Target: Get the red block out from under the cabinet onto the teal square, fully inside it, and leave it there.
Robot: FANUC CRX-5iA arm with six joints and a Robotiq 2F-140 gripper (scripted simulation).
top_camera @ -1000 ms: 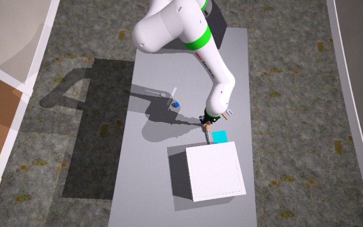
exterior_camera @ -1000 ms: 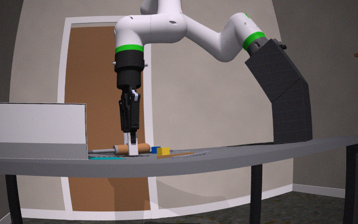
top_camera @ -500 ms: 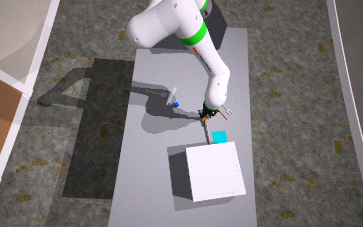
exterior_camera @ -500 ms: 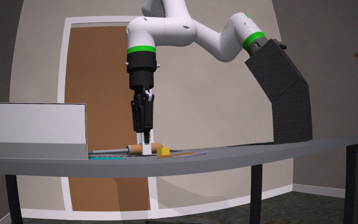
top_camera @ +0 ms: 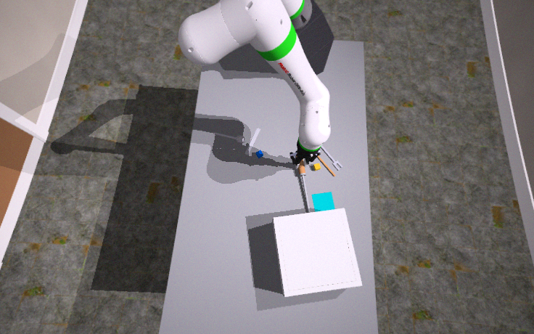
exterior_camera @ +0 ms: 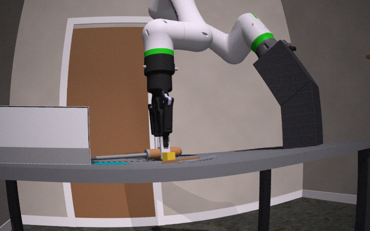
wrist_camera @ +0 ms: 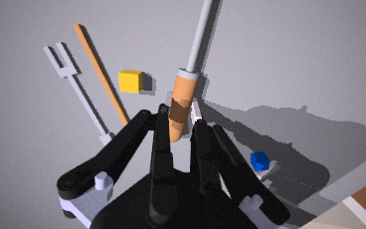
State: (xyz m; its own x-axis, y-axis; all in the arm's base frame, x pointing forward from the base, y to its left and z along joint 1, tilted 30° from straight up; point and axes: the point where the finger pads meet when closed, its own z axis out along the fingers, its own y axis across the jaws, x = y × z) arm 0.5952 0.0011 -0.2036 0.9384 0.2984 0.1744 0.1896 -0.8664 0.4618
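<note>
Right now the yellow block is 80 mm to the left of my hand and 30 mm below it. Round my hand: orange stick: 30 mm behind, 110 mm to the left, 30 mm below; long grey hook tool: 120 mm ahead, 60 mm to the left, 20 mm below; grey fork tool: 70 mm behind, 140 mm to the left, 30 mm below.
</note>
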